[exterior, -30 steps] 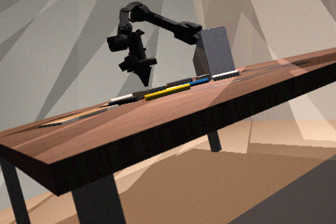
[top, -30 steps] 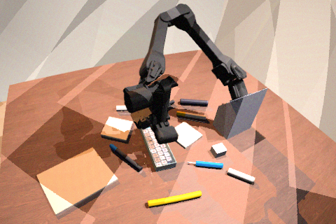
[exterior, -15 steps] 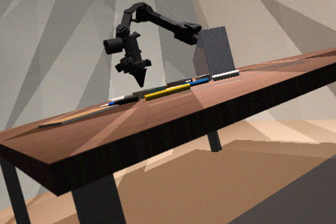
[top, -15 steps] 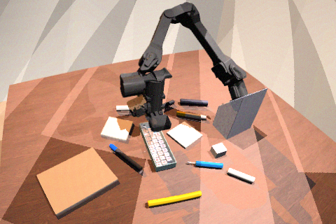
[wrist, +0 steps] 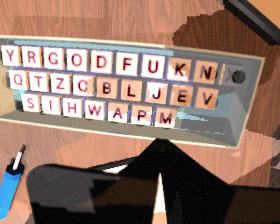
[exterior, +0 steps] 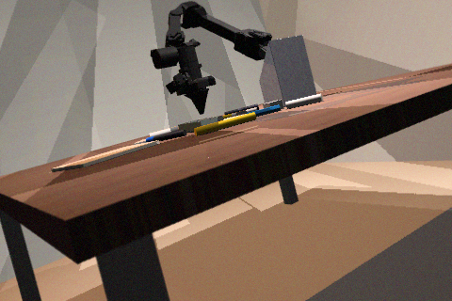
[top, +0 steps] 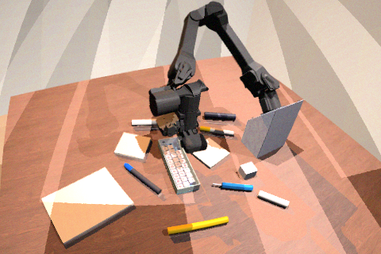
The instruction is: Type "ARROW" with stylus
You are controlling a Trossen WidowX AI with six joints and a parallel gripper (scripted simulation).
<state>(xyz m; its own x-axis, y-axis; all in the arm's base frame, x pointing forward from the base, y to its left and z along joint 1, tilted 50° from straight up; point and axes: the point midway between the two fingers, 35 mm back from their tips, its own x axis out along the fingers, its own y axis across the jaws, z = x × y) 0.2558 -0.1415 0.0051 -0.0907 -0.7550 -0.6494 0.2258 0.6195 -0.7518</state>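
My gripper tip is now 17 cm to the right of the blue stylus, 4 cm past it and 3 cm above it. The rest, counted from my gripper tip: yellow marker: 24 cm to the left, 10 cm ahead, 3 cm below; then white block: 12 cm ahead, 10 cm to the right, 4 cm below; then small cube: 16 cm to the left, 14 cm behind, 3 cm below.
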